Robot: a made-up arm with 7 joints.
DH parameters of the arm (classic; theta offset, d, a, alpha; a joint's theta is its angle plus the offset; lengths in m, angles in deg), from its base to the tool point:
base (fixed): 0 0.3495 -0.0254 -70
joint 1: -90 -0.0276 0.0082 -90
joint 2: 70 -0.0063 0.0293 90
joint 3: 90 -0.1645 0.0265 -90
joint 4: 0 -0.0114 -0.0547 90
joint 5: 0 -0.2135 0.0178 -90
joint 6: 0 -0.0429 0.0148 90
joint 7: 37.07 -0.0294 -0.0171 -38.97
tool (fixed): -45.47 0.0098 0 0
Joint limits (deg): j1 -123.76..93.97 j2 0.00..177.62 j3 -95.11..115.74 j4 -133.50..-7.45 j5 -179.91..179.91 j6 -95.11..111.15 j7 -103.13..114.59
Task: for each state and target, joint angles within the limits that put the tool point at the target. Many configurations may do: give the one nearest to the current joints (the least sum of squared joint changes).
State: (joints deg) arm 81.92 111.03 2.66 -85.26 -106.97 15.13 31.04
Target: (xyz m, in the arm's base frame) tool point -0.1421 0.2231 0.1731
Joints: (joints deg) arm 93.97 126.64 -23.96 -121.00 -103.54 18.69 23.34
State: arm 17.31 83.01 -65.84 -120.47 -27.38 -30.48 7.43
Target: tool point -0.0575 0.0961 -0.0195
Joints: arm 10.02 66.05 -66.12 -82.98 -42.38 -23.79 9.52
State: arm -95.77 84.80 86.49 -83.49 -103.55 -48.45 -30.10
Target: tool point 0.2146 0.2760 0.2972
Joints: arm -69.70 40.02 111.62 -64.06 -111.46 -46.98 -27.76
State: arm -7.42 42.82 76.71 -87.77 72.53 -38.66 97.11
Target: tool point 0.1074 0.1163 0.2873
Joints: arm 3.10 8.63 47.56 -109.64 61.01 -50.27 99.61
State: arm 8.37 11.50 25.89 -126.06 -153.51 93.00 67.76
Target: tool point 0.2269 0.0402 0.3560
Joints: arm -19.19 17.18 13.32 -126.50 -149.75 88.50 70.85
